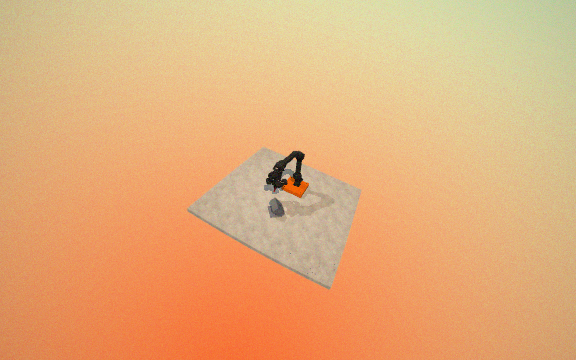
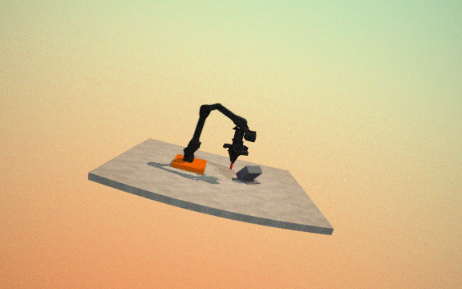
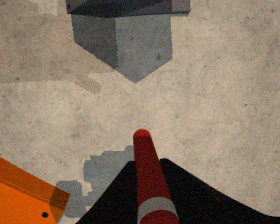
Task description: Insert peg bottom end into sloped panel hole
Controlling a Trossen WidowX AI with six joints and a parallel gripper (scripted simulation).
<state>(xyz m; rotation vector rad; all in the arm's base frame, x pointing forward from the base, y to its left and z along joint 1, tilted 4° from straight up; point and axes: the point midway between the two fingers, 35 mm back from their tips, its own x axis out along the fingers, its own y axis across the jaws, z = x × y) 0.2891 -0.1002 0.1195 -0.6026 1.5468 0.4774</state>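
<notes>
Now: gripper tip 130 mm short of the grey sloped panel, 110 mm to the right of it and 70 mm above it. Also, from my gripper tip: red peg: 20 mm above.
</notes>
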